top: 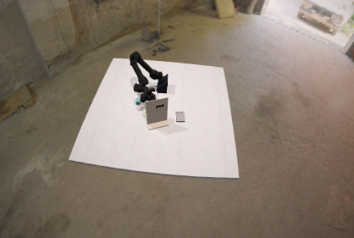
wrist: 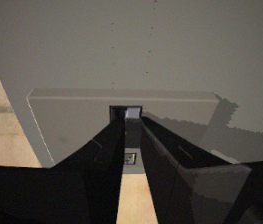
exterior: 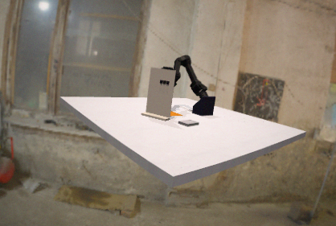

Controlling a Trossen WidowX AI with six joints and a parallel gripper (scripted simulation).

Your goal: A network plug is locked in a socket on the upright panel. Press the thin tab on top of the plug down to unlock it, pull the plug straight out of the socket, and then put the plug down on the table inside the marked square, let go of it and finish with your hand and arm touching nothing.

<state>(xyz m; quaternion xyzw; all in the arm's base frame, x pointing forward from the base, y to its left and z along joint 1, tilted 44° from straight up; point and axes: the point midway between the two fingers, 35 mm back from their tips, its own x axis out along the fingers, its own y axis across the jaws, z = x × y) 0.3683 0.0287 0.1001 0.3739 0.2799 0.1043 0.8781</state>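
Right now my gripper tip is 140 mm past the orange square, 40 mm to the left of it and 210 mm above it. From my gripper tip the other things lie so: grey panel 20 mm ahead, 20 mm to the left, 80 mm below; flat grey plate 60 mm behind, 200 mm to the left, 200 mm below; network plug right at my gripper tip.
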